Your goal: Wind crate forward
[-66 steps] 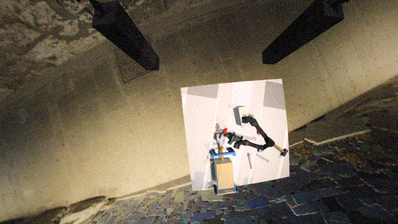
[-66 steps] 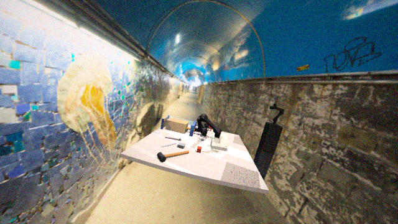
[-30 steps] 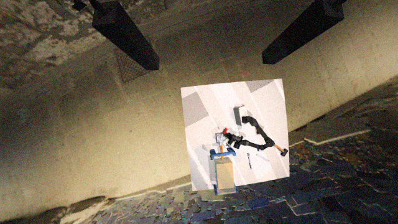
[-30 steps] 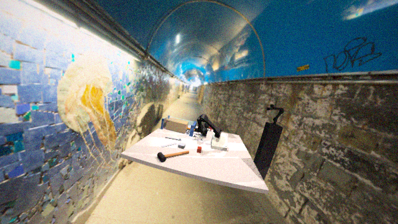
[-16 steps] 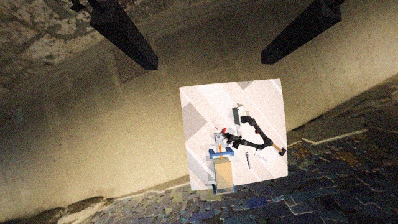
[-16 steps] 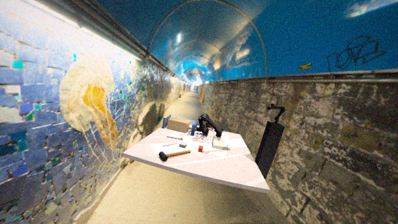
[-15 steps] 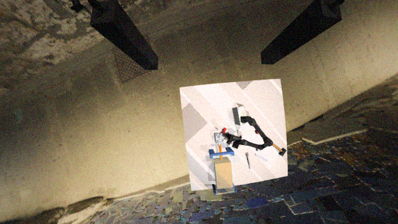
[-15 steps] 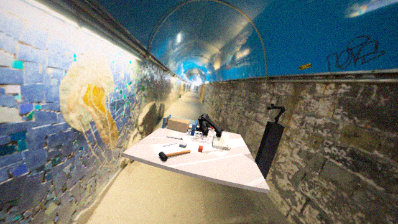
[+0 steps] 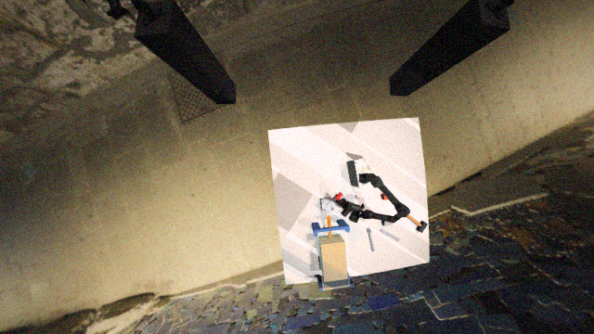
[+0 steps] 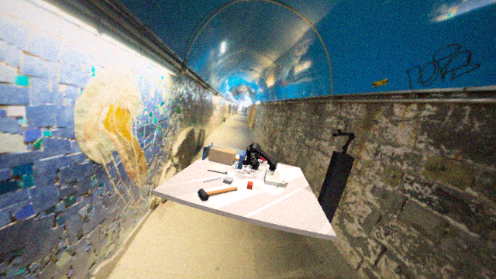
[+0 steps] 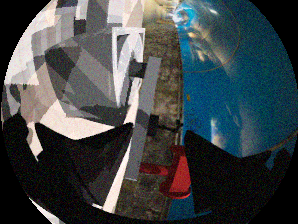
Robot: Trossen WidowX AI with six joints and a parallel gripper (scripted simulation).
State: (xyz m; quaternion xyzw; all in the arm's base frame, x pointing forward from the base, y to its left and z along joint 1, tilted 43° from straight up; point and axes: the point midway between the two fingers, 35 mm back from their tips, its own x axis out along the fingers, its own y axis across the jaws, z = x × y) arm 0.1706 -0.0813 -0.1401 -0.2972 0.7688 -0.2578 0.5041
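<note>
Right now the winch handle is 1 cm behind my gripper tip, 1 cm to the right of it and 1 cm below it. From my gripper tip the other things lie so: hand winch: 3 cm ahead, 5 cm to the right, 9 cm below; then blue steel frame: 20 cm ahead, 2 cm to the right, 2 cm below; then dark red knob: 4 cm behind, 1 cm to the left, 2 cm above.
</note>
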